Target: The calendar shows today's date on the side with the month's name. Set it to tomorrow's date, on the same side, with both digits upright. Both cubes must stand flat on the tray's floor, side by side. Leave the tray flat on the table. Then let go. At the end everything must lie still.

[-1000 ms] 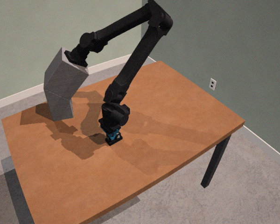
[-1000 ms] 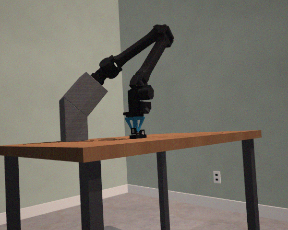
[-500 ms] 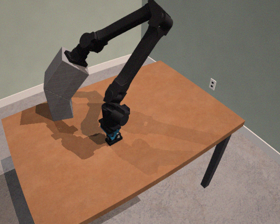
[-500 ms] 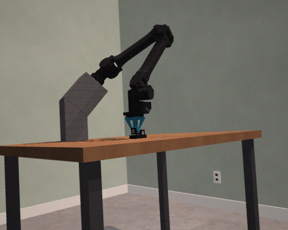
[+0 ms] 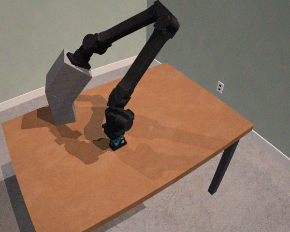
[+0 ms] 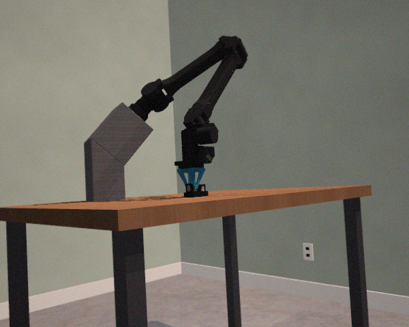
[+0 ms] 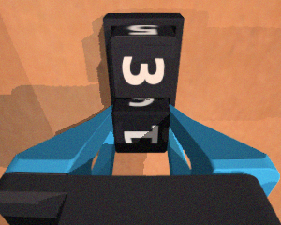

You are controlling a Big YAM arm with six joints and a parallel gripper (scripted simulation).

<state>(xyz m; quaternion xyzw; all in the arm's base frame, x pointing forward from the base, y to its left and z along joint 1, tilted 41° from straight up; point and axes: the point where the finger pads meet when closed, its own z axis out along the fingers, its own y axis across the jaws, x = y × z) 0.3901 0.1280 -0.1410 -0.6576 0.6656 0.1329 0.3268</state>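
Now: hand 20 mm to the right of the black tray and 20 mm above it.
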